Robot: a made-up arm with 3 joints.
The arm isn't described. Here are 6 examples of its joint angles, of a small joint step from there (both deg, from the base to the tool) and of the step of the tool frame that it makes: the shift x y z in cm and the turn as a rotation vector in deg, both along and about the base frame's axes.
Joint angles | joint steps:
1: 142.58 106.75 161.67 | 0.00 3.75 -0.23
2: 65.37 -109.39 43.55 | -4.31 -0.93 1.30
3: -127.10 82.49 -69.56 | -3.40 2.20 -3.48
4: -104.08 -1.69 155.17 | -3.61 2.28 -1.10
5: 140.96 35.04 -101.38 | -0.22 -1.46 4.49
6: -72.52 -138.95 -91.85 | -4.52 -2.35 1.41
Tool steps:
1: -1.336 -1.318 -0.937 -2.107 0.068 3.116
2: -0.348 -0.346 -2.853 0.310 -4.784 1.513
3: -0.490 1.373 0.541 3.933 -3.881 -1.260
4: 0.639 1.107 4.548 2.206 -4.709 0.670
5: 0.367 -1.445 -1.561 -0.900 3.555 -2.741
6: -1.543 1.051 1.561 -2.528 -5.625 -0.219
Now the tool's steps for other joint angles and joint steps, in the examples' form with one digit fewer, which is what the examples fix.
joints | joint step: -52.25 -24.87 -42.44 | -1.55 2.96 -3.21
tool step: -0.71 -0.11 -0.81 3.23 -4.46 -0.74
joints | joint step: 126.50 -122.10 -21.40 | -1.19 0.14 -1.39
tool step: -0.07 -0.45 -0.48 -0.82 -0.42 -0.84
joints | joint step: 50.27 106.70 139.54 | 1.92 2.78 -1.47
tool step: -1.42 -1.44 0.53 -3.07 2.34 -0.66
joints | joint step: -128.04 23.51 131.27 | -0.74 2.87 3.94
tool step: -0.01 1.32 -0.25 1.21 2.88 2.95
